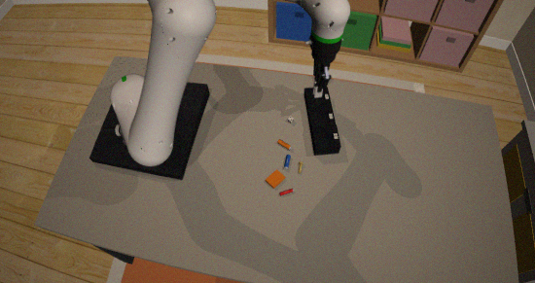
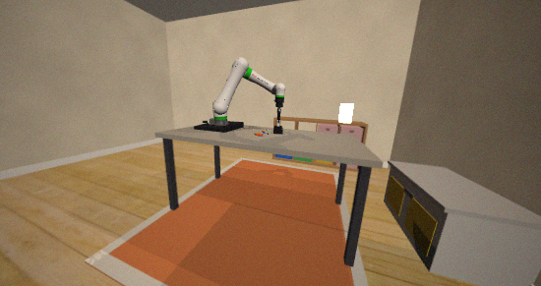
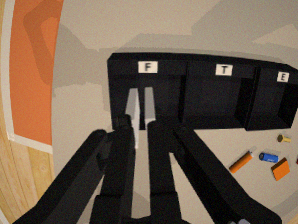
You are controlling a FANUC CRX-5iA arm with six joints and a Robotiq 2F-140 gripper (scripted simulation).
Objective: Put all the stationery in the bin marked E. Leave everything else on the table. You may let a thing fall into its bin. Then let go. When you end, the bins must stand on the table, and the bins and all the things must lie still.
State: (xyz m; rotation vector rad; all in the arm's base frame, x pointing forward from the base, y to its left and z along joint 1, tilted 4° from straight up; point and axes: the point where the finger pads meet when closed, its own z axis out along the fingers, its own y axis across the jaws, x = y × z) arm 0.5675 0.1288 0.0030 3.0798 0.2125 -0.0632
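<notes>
My gripper is now 16 cm past the orange block, 30 cm to the left of it and 7 cm above it. From my hand the other things lie so: orange marker (12 cm behind, 18 cm to the right, 7 cm below); long black bin (1 cm ahead, 9 cm to the right, 5 cm below); white die (10 cm behind, 8 cm to the right, 7 cm below).
</notes>
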